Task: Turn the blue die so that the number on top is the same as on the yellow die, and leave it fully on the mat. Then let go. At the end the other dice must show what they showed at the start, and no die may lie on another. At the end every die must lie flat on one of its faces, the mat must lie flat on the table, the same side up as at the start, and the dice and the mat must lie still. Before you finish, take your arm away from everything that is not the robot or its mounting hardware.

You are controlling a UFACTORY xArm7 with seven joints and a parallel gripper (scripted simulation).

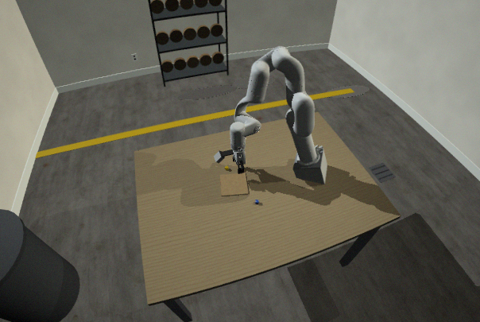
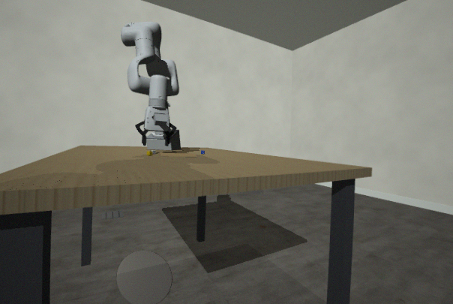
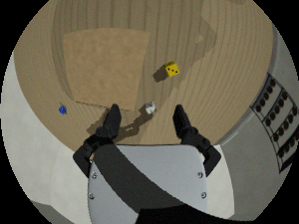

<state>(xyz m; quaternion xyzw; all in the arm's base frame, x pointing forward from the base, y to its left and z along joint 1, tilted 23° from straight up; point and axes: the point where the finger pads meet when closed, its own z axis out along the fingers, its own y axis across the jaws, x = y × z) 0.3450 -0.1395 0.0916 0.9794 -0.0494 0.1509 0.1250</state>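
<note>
My hand is 4 cm above the white die and 2 cm past it. Round my hand: yellow die (5 cm ahead, 4 cm to the right, 4 cm below); blue die (23 cm to the left, 4 cm below, 1 cm ahead); tan mat (7 cm to the left, 6 cm ahead, 4 cm below).
</note>
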